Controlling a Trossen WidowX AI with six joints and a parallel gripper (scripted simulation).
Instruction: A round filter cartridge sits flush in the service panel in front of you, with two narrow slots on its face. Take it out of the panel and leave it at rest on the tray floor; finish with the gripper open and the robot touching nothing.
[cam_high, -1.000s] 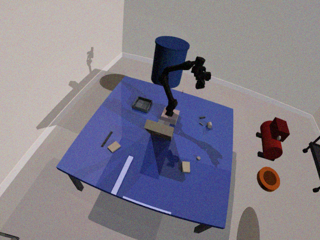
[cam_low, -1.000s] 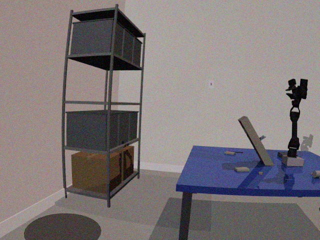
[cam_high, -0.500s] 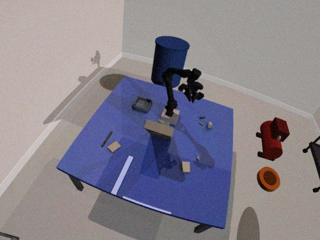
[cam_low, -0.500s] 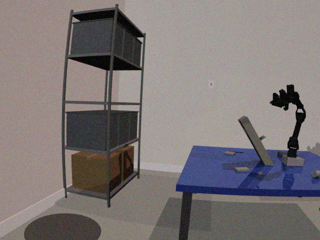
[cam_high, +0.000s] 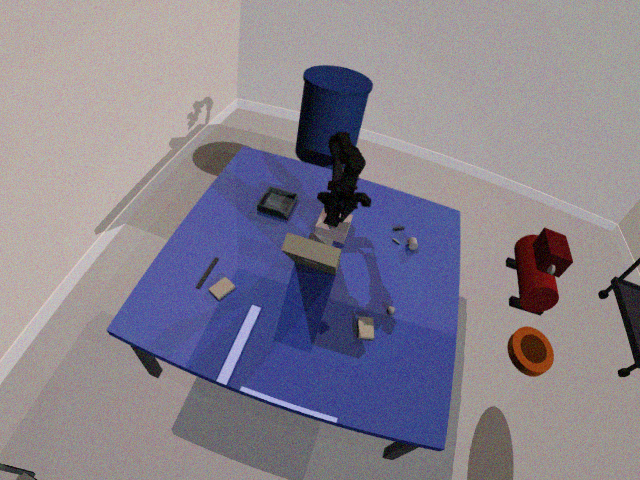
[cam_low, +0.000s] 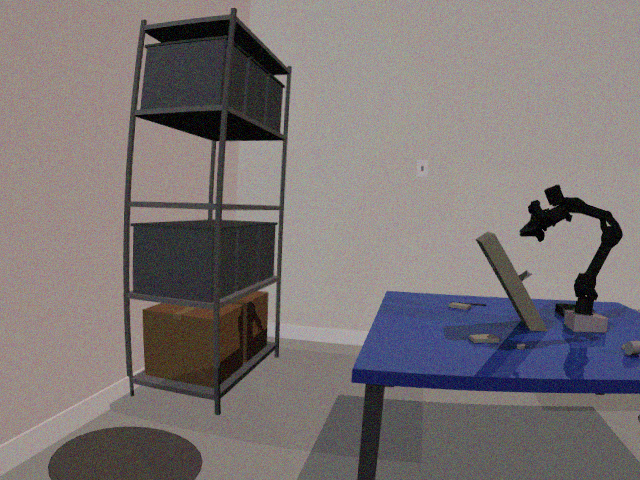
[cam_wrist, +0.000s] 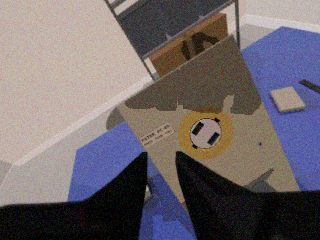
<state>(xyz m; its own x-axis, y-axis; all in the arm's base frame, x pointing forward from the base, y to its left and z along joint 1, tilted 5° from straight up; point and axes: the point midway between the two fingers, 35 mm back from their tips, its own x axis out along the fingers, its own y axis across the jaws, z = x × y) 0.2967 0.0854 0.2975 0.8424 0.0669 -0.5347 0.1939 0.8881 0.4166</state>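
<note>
Right now the round grey filter cartridge is 7 cm ahead of my gripper tip, 4 cm to the right of it and 10 cm below it. Round my gripper tip: dark tray: 35 cm behind, 35 cm to the right, 35 cm below.
</note>
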